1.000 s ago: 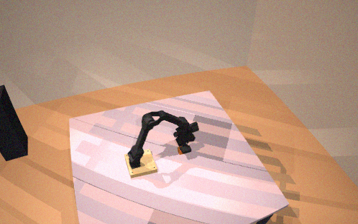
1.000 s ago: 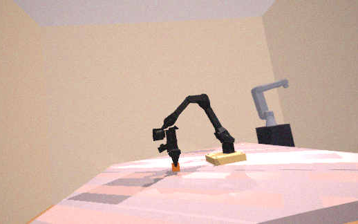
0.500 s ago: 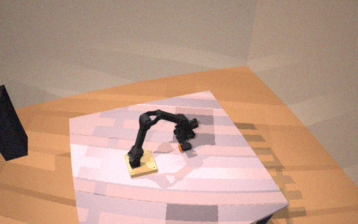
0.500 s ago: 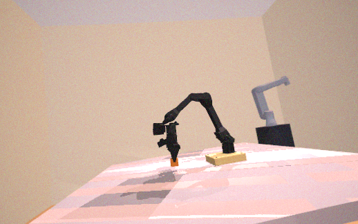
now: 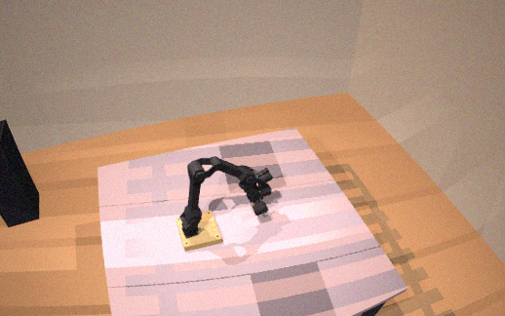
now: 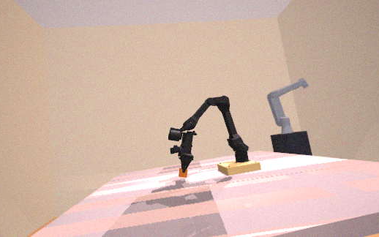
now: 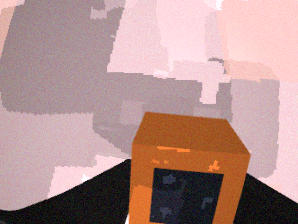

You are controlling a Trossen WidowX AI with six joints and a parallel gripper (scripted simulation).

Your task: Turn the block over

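Right now the block is 10 mm above my gripper tip.
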